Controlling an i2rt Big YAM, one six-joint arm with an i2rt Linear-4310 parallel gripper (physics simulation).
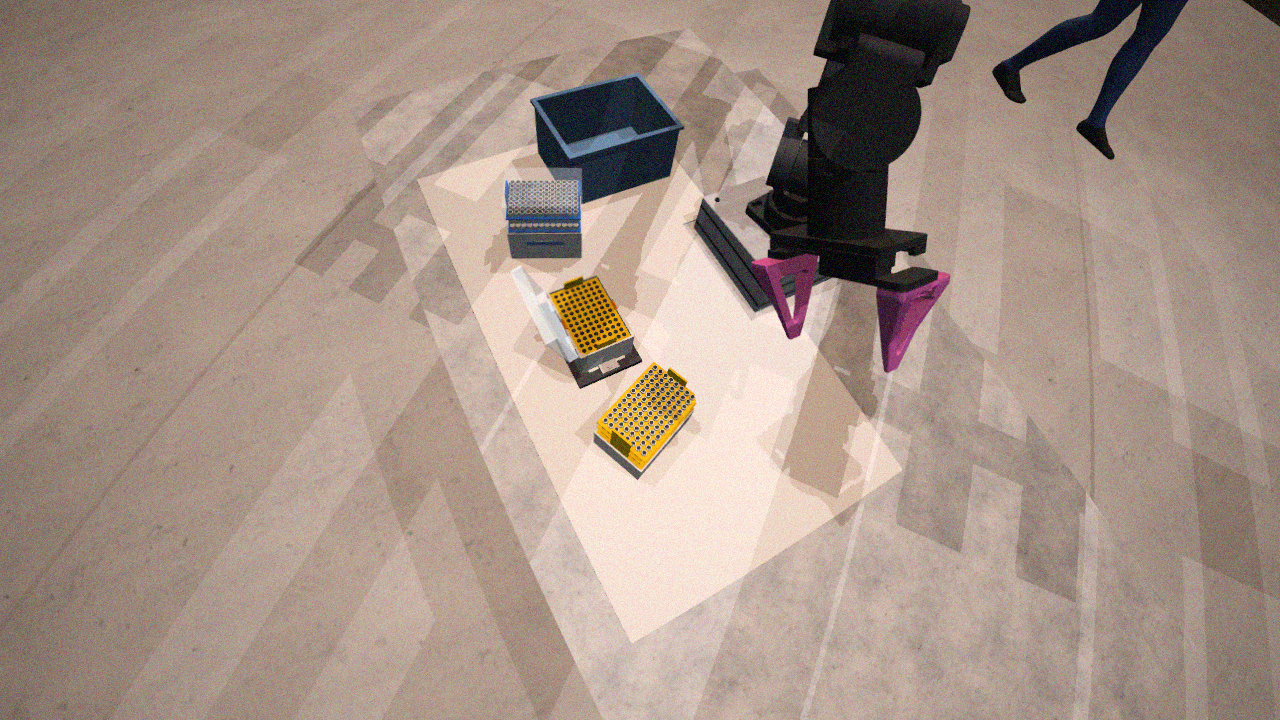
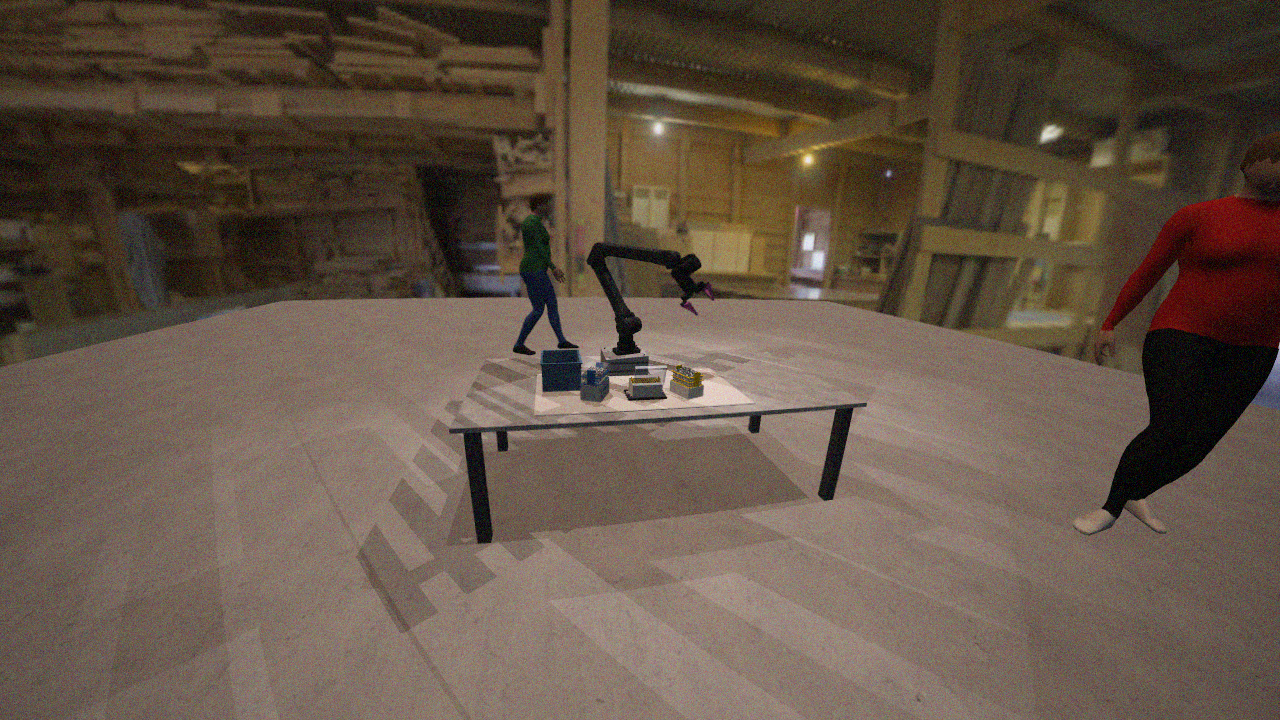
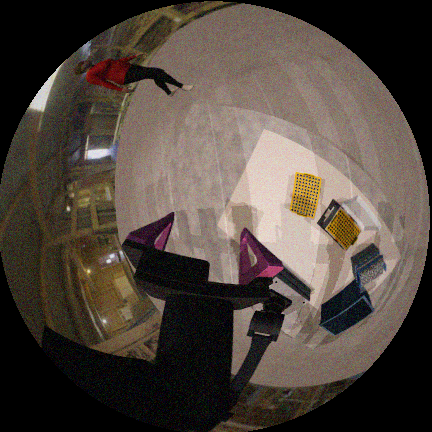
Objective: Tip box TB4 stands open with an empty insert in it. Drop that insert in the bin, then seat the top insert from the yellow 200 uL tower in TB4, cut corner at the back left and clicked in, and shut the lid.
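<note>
My gripper [image 1: 842, 352] [image 2: 701, 304] [image 3: 208, 222] is open with nothing between its magenta fingers, high above the table and to the robot's side of the boxes. TB4 [image 1: 617, 352] [image 2: 646, 391] is a grey box on a dark base, its pale lid [image 1: 540, 309] [image 3: 364, 213] tipped open. A yellow insert [image 1: 590, 313] [image 3: 343, 229] with dark, empty holes sits in it. The yellow tower [image 1: 646, 416] [image 2: 686, 385] [image 3: 306, 195] stands beside TB4, its top insert's holes filled. The blue bin [image 1: 617, 168] [image 2: 561, 371] [image 3: 347, 311] stands at the far end. Cut corners are too small to tell.
A blue insert stack in a grey box [image 1: 543, 219] [image 2: 594, 383] [image 3: 369, 265] stands between TB4 and the bin. The arm's base plate [image 1: 738, 214] [image 3: 290, 295] is at the pale mat's [image 1: 680, 555] edge. Two people stand away from the table [image 2: 662, 418].
</note>
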